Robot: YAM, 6 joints.
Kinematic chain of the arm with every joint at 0, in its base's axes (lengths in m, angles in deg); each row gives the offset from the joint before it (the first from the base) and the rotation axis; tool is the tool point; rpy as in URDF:
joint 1: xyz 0 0 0.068 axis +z
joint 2: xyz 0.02 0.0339 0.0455 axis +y
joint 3: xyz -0.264 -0.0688 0 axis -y
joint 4: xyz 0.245 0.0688 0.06 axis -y
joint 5: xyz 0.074 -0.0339 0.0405 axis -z
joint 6: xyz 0.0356 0 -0.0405 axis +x
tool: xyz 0 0 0 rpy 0 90 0
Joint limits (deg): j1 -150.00..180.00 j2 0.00..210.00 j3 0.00..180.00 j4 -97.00..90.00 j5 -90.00..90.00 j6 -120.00..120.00
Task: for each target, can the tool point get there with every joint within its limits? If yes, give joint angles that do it. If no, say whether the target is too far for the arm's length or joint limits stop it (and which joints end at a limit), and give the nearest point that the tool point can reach.
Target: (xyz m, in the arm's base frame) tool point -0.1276 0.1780 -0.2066
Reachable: yes | joints 122.89 176.72 73.94 -27.02 -17.23 -98.36
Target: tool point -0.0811 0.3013 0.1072
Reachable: yes | joints 98.82 115.58 33.21 75.90 -72.53 -24.01
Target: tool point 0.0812 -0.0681 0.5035
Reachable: yes | joints -55.24 56.25 98.54 -66.07 -51.52 89.72
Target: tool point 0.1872 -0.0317 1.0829
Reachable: no: too far | nearest point 0.1262 -0.0214 0.7299 | short by 0.358 m
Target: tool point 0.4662 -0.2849 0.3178
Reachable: yes | joints -28.10 134.46 126.63 1.37 62.97 45.85
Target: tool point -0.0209 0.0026 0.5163
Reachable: yes | joints 142.61 38.62 92.36 -51.08 -17.38 -16.87
